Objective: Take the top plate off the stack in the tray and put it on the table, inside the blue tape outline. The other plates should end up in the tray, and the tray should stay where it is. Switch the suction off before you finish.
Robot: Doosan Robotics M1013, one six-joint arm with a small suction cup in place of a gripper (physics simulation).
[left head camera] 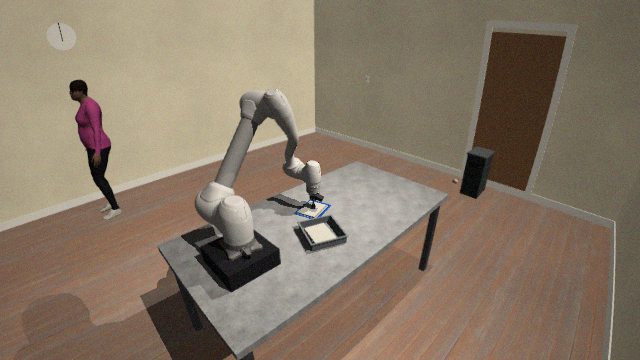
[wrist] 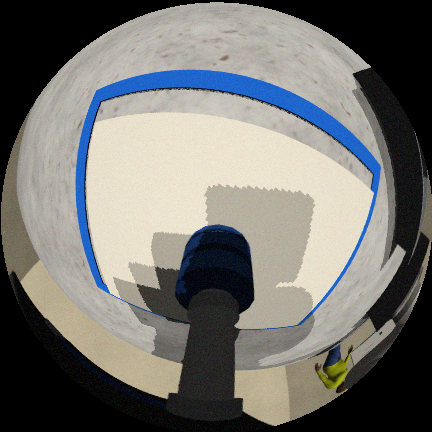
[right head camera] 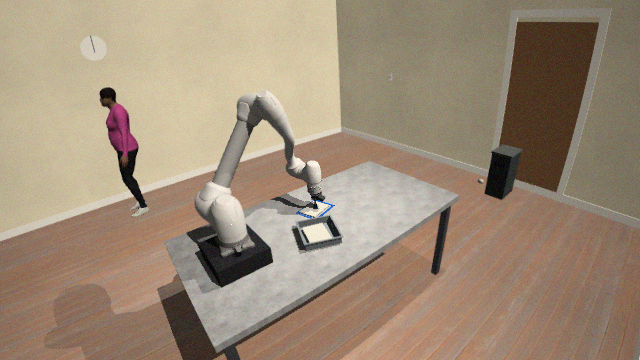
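Seen in the pictures: hand, its tool point: (left head camera: 313, 209) (wrist: 218, 242) (right head camera: 315, 209); arm's base, origin of its link: (left head camera: 240, 245) (right head camera: 234, 243).
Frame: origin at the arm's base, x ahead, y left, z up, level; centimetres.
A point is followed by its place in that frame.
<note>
A cream plate (left head camera: 320, 208) @(z -9.3, x 63.7, y 18.9 cm) (right head camera: 323, 207) @(z -9.3, x 64.9, y 19.8 cm) (wrist: 150, 165) @(z -9.3, x 64.7, y 20.7 cm) lies flat under my suction cup (left head camera: 313, 206) (right head camera: 315, 206) (wrist: 215, 265), which is against its upper face and holds it. The plate is within the blue tape outline (wrist: 185, 79) @(z -9.9, x 66.5, y 16.5 cm) as seen in the wrist view, with a strip of bare table between its far edge and the tape. It is at or very close to the table surface; any small gap underneath cannot be made out. The grey tray (left head camera: 328, 245) @(z -8.8, x 44.3, y -16.8 cm) (right head camera: 322, 245) @(z -8.7, x 44.2, y -16.7 cm) stands beside the outline, with cream plate material (left head camera: 321, 233) @(z -7.8, x 46.8, y -6.4 cm) (right head camera: 316, 232) @(z -7.8, x 46.6, y -5.1 cm) inside; the number of plates there cannot be told.
The arm's black base block (left head camera: 255, 270) @(z -5.0, x 0.6, y -16.3 cm) (right head camera: 245, 268) @(z -5.4, x 0.3, y -16.3 cm) stands at one end of the grey table (left head camera: 390, 200) @(z -10.1, x 111.7, y -0.5 cm) (right head camera: 395, 200) @(z -10.1, x 112.0, y 0.3 cm). A person in a pink top (left head camera: 91, 122) (right head camera: 120, 127) is on the floor beyond the table. Another person in yellow (wrist: 334, 372) shows in the wrist view.
</note>
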